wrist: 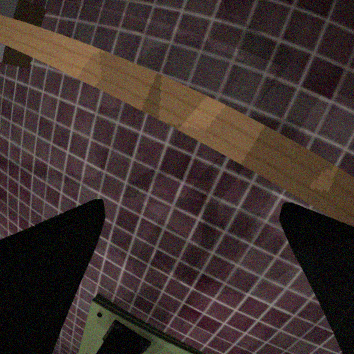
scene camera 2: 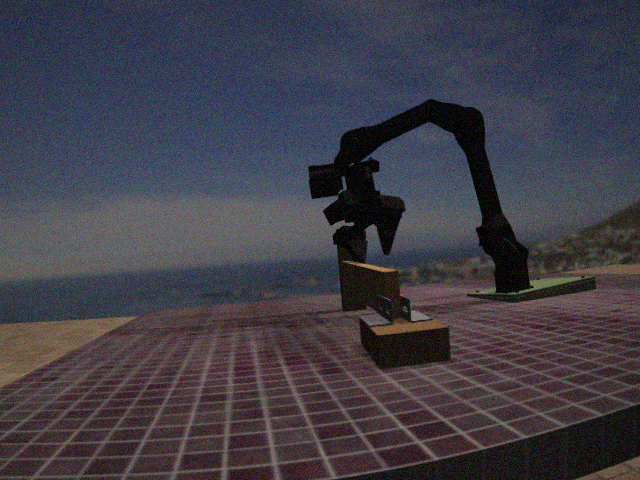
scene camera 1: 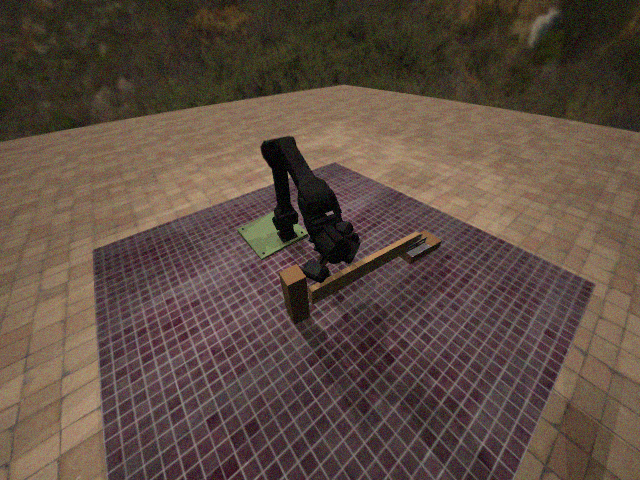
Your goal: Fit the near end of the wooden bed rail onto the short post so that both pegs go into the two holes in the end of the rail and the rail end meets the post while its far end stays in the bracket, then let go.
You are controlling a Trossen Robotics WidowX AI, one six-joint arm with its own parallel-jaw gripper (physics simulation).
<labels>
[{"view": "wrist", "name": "my gripper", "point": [194,209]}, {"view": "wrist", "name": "wooden bed rail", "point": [298,170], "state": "touched by my gripper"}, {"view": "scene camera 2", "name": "my gripper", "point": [373,263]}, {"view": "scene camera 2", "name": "wooden bed rail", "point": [363,281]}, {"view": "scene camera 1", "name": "my gripper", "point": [335,264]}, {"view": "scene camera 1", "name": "wooden bed rail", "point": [317,292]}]
</labels>
